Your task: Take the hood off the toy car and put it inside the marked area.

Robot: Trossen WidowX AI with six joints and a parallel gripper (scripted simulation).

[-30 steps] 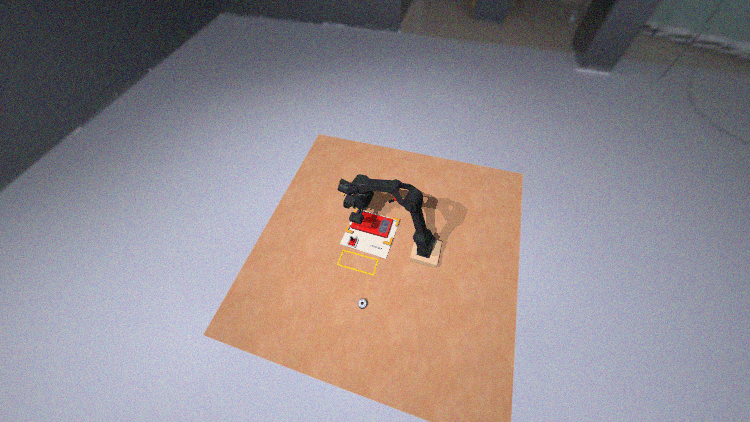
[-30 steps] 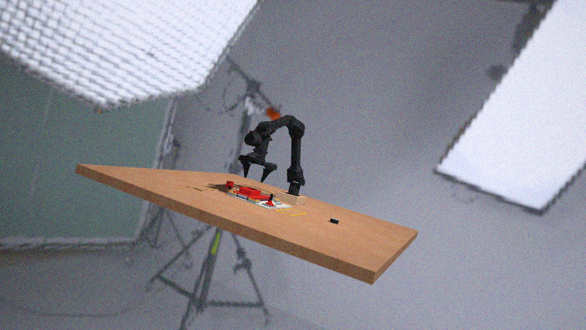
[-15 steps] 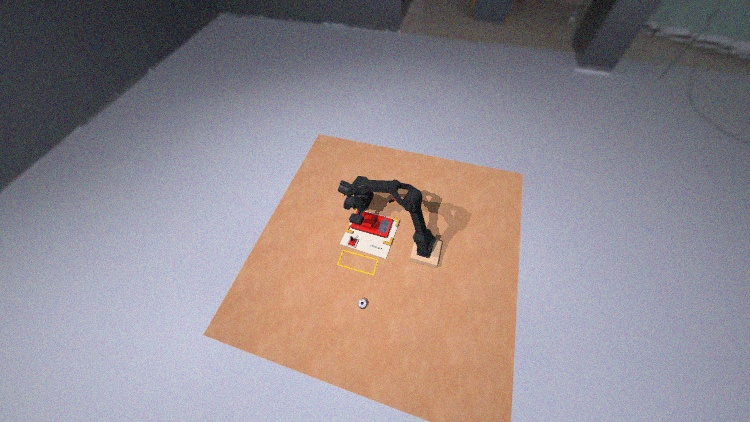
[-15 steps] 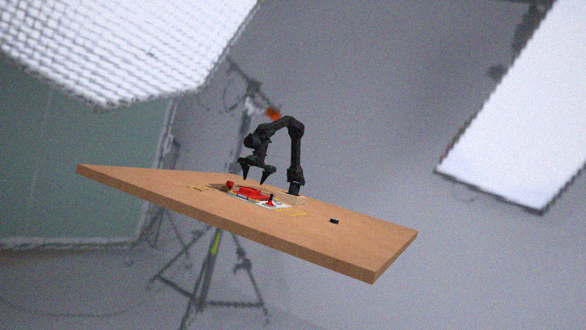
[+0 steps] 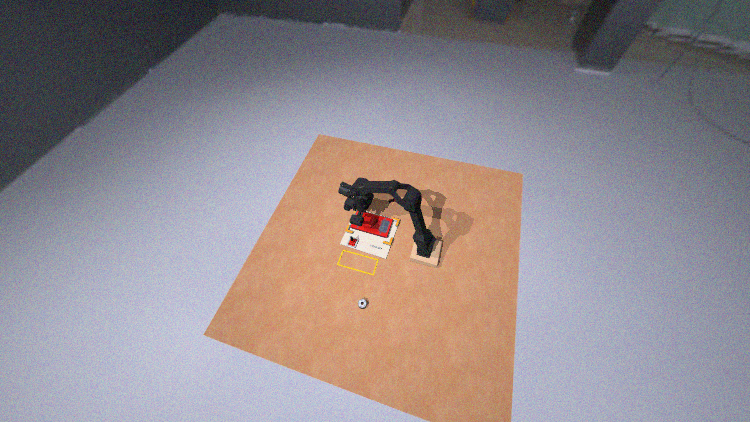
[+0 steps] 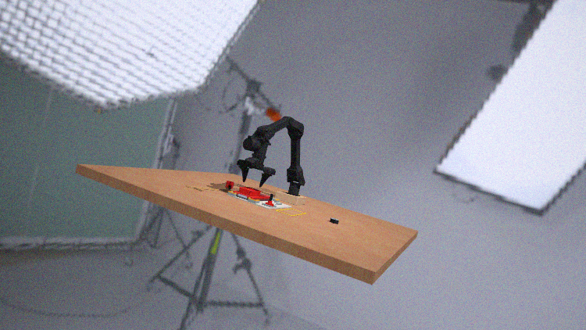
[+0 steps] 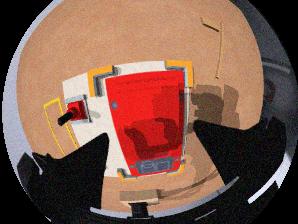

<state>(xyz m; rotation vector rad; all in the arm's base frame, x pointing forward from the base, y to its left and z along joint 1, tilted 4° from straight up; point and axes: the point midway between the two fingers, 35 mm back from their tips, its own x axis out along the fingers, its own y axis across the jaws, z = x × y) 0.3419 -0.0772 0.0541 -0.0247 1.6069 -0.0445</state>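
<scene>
The red hood lies 30 mm below my gripper tip.
</scene>
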